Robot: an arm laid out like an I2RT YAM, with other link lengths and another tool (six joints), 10 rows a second.
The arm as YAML. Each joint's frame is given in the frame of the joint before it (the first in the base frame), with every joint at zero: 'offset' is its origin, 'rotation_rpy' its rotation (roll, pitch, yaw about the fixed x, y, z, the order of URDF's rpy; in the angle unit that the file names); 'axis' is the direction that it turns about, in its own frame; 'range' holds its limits. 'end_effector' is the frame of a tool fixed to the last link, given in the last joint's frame.
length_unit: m
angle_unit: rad
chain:
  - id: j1
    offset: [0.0, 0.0, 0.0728]
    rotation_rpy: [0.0, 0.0, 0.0]
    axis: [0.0, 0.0, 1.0]
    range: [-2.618, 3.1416]
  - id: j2
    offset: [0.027, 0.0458, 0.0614]
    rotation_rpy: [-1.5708, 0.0, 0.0]
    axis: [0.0, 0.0, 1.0]
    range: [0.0, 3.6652]
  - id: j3
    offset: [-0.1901, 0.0, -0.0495]
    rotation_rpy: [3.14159, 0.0, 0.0]
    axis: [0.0, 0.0, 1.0]
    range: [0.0, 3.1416]
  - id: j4
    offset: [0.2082, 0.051, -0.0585]
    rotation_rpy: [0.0, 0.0, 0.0]
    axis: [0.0, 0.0, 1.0]
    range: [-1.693, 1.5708]
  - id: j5
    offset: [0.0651, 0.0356, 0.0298]
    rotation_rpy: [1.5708, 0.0, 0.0]
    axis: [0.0, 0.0, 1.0]
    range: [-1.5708, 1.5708]
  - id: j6
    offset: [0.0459, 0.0, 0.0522]
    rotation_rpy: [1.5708, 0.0, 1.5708]
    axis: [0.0, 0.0, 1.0]
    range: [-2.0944, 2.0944]
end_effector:
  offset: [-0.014, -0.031, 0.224]
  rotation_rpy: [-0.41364, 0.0, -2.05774]
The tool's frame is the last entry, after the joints.
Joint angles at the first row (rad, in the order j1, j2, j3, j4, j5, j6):
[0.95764, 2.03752, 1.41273, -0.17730, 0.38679, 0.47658]
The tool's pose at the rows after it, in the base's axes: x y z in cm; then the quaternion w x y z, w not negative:
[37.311 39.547 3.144 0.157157 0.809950 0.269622 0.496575]
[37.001 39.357 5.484 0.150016 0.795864 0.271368 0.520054]
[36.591 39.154 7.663 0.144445 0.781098 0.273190 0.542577]
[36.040 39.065 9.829 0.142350 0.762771 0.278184 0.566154]
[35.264 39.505 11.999 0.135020 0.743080 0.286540 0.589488]
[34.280 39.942 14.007 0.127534 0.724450 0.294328 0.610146]
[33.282 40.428 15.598 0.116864 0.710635 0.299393 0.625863]
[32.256 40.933 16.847 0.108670 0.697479 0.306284 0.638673]
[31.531 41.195 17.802 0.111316 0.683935 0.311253 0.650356]
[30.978 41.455 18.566 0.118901 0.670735 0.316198 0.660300]
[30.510 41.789 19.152 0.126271 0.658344 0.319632 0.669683]
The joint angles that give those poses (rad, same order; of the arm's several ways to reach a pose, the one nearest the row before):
[0.95920, 1.94404, 1.32805, -0.13211, 0.39135, 0.43882]
[0.95979, 1.85292, 1.25611, -0.09363, 0.39193, 0.39818]
[0.96289, 1.76797, 1.19107, -0.05894, 0.39472, 0.35849]
[0.97202, 1.68917, 1.13594, -0.02875, 0.40388, 0.31052]
[0.98513, 1.62312, 1.09851, -0.00174, 0.40194, 0.26114]
[1.00287, 1.56053, 1.06658, 0.01672, 0.40171, 0.21885]
[1.01999, 1.51123, 1.04212, 0.03175, 0.39639, 0.19277]
[1.03950, 1.47301, 1.02481, 0.04152, 0.39425, 0.16772]
[1.06260, 1.44951, 1.01411, 0.05204, 0.41481, 0.13872]
[1.08705, 1.43978, 1.01417, 0.05947, 0.44418, 0.10804]
[1.11102, 1.43966, 1.01398, 0.07690, 0.47405, 0.07951]

